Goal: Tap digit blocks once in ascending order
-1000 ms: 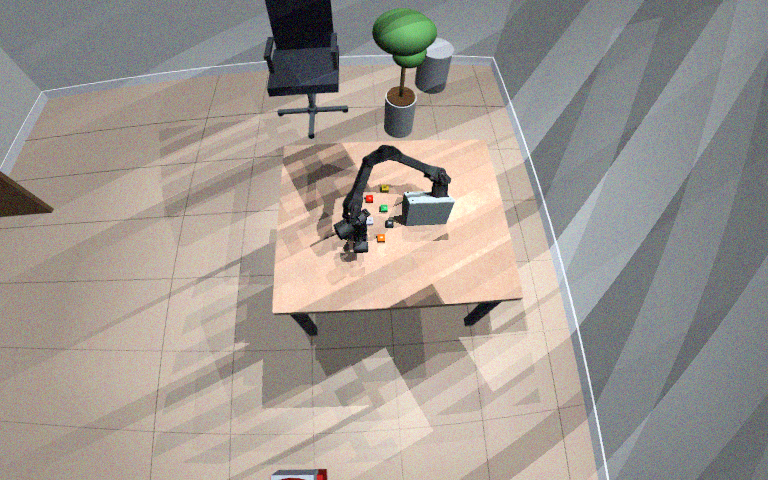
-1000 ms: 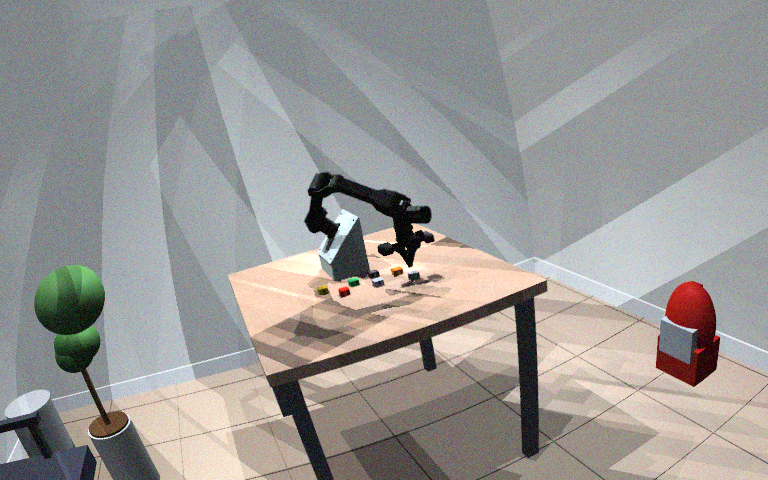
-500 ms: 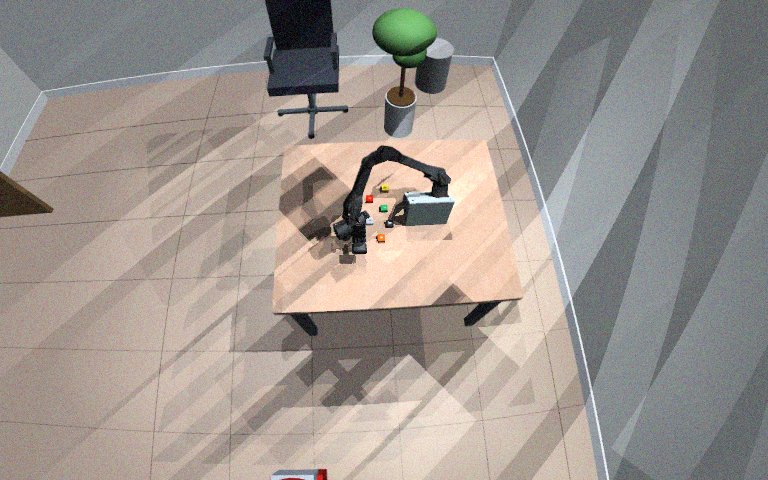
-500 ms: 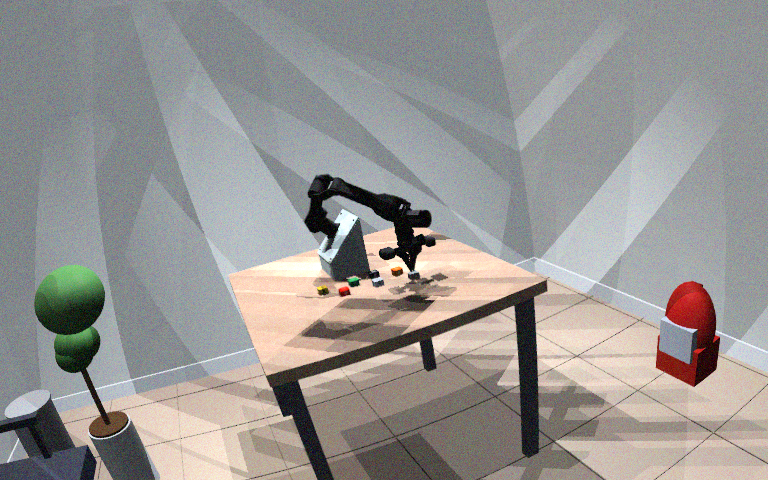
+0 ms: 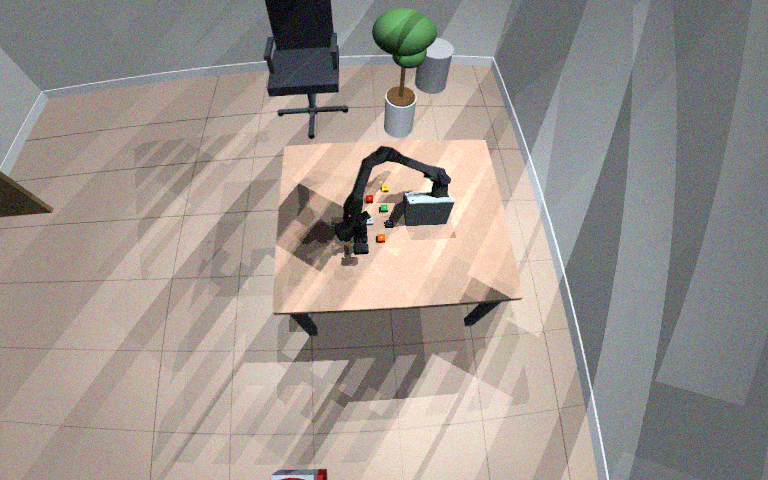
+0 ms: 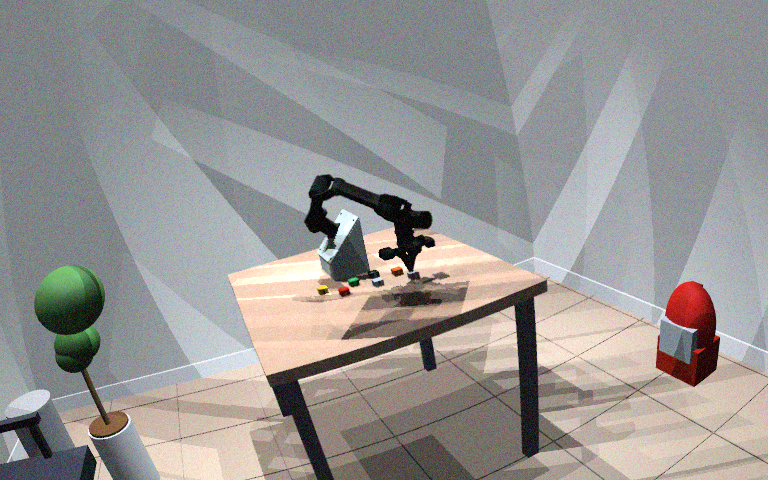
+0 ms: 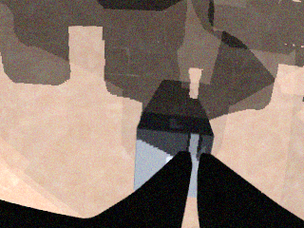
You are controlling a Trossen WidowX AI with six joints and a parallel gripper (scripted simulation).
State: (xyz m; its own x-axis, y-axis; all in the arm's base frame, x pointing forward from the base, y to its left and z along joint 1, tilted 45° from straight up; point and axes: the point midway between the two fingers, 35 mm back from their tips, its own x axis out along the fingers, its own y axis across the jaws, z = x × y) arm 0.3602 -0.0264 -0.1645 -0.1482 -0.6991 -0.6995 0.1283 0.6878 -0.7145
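The red block is 22 cm to the right of my gripper tip, 8 cm behind it and 1 cm below it. Round my gripper tip: orange block: 9 cm behind, 1 cm to the right, 1 cm below; then black block: 15 cm behind, 7 cm to the right, 1 cm below; then green block: 16 cm to the right, 14 cm behind, 1 cm below.
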